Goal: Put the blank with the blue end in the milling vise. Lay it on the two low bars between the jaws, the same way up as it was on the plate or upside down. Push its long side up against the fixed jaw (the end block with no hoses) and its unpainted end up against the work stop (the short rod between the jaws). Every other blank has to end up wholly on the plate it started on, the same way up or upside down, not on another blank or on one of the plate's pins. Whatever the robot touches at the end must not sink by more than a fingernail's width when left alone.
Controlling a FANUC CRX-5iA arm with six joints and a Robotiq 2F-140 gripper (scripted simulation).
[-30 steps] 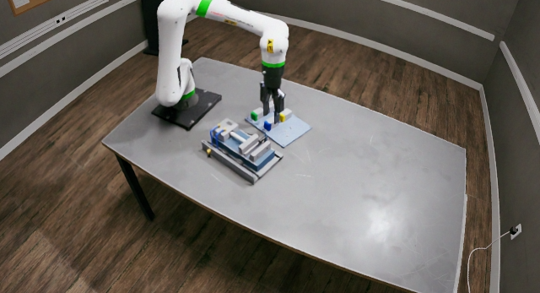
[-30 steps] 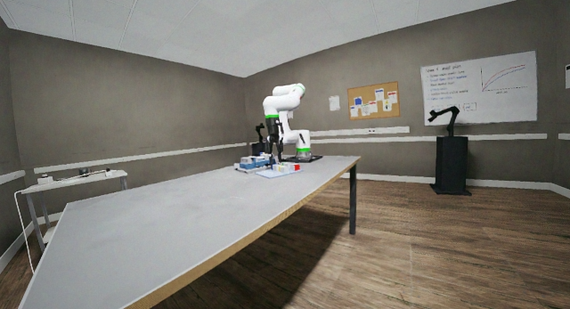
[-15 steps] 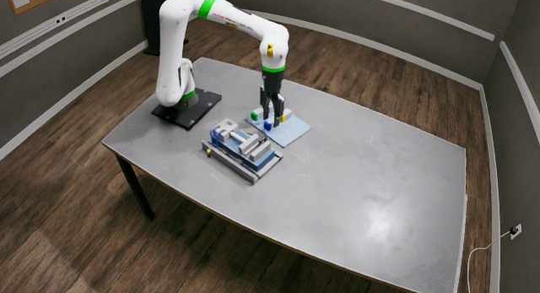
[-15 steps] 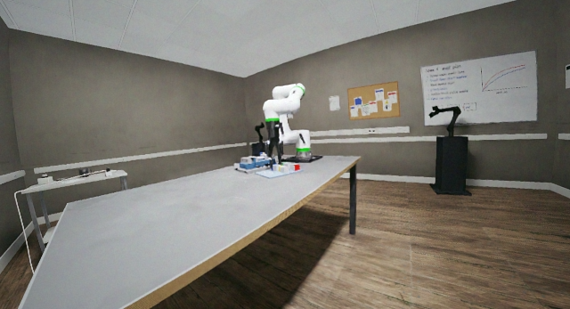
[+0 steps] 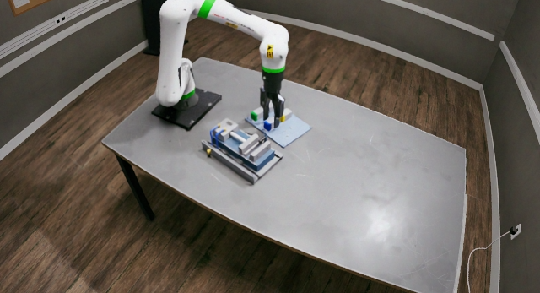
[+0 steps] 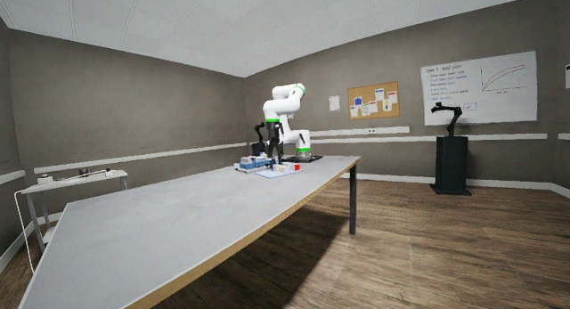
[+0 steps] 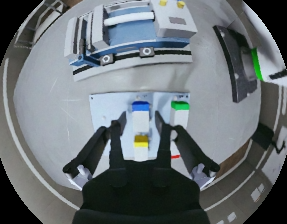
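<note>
My gripper is now 2 cm short of the light blue plate, 4 cm to the right of it and 6 cm above it. Round my hand: plain end block (5 cm ahead, 22 cm to the right, 2 cm above); then yellow-ended blank (4 cm ahead, 8 cm to the left, 3 cm below); then red-ended blank (4 cm behind, 12 cm to the left, 3 cm below).
</note>
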